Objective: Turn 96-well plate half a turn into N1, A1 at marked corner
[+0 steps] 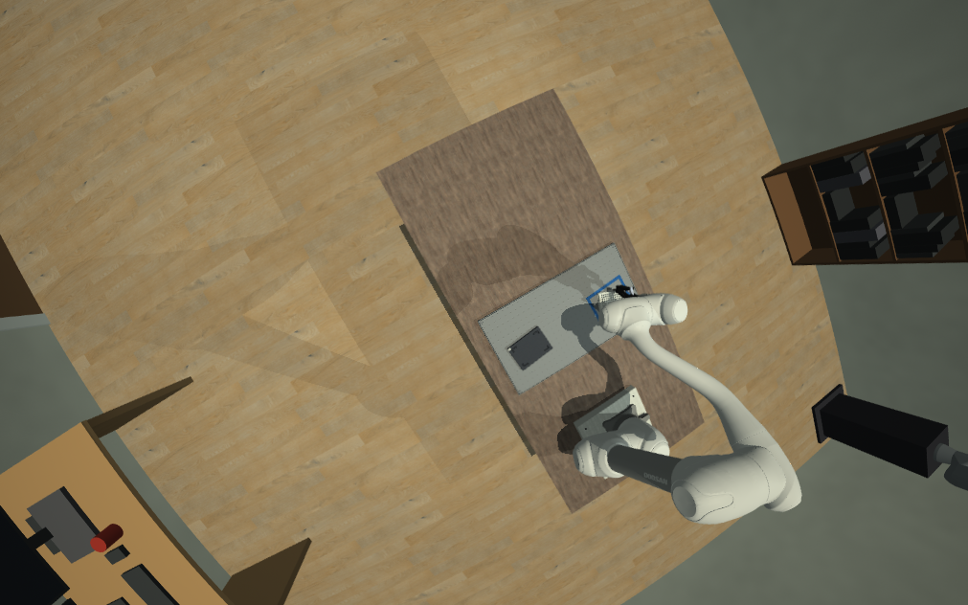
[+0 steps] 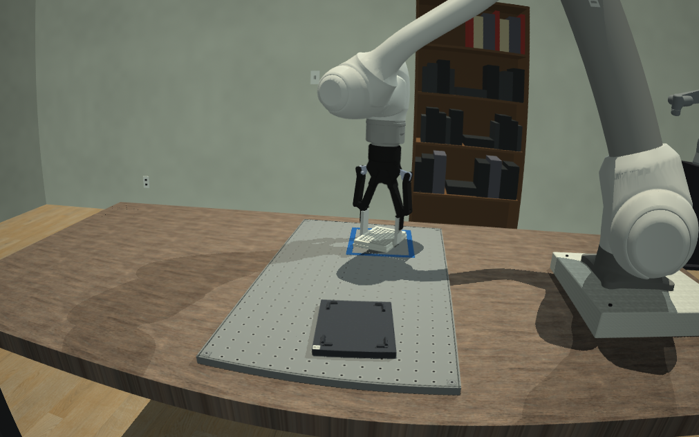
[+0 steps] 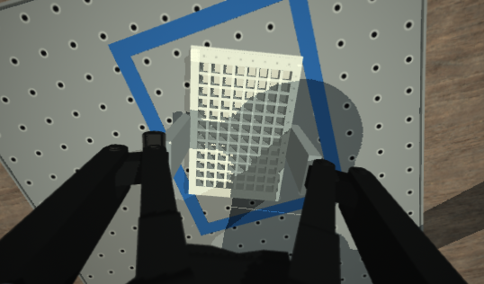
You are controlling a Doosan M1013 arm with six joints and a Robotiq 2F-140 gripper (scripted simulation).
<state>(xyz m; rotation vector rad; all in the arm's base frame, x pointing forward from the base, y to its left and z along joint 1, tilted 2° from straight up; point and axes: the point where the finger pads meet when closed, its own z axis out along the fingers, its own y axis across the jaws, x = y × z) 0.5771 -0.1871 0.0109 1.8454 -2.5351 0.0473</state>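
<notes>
Right now the dark plate nest N1 is 420 mm to the left of my hand, 30 mm below it and 10 mm behind it. Round my hand: A1 label: 500 mm to the left, 30 mm ahead, 20 mm below; white 96-well plate: 20 mm below.
</notes>
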